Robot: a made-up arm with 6 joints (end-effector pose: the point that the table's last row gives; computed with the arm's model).
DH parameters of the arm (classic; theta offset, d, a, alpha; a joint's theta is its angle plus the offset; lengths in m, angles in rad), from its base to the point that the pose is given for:
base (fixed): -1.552 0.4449 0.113 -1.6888
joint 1: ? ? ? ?
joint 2: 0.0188 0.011 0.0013 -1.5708
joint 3: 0 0.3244 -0.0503 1.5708
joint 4: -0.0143 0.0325 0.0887 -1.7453
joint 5: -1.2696 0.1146 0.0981 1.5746
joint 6: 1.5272 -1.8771 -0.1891 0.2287
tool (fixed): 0.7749 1.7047 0 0
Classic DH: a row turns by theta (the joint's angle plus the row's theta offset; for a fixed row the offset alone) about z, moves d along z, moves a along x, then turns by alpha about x.
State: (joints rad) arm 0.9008 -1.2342 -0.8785 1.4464 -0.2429 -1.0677
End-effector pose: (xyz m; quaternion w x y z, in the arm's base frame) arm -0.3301 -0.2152 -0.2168 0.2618 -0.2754 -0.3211 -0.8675
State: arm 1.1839 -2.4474 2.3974 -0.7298 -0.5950 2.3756
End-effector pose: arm -0.1036 -0.6799 -0.0357 0.0238 -0.7213 -0.5447 -0.4271
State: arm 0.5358 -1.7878 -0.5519 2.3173 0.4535 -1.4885
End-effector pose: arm 0.0748 -0.7396 0.1722 0.0128 -0.0614 -0.8730 -0.4837
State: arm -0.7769 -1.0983 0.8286 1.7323 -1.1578 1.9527
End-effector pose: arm -0.5040 -0.7345 0.1802 0.5826 -0.5126 -0.5557 -0.2983
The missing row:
joint 1: 0 -0.1356 0.0319 -1.4528
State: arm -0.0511 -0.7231 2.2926 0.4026 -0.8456 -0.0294
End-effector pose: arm -0.0889 -0.6679 0.8335 0.2830 -0.0418 0.9581 -0.0162
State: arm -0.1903 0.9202 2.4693 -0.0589 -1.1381 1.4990
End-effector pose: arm -0.8422 0.4205 0.5872 0.0621 0.9923 -0.0876 -0.0615
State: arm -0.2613 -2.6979 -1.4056 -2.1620 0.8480 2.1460
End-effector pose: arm -0.1673 0.0982 0.1948 0.4694 0.7604 -0.4005 0.2025
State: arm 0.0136 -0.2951 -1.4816 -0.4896 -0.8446 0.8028
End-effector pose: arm -0.8677 0.1704 0.2860 0.8172 0.3194 -0.0629 -0.4756
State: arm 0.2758 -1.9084 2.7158 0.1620 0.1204 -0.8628
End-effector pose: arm -0.3440 -0.3830 0.6828 0.7427 -0.4485 0.3911 -0.3071
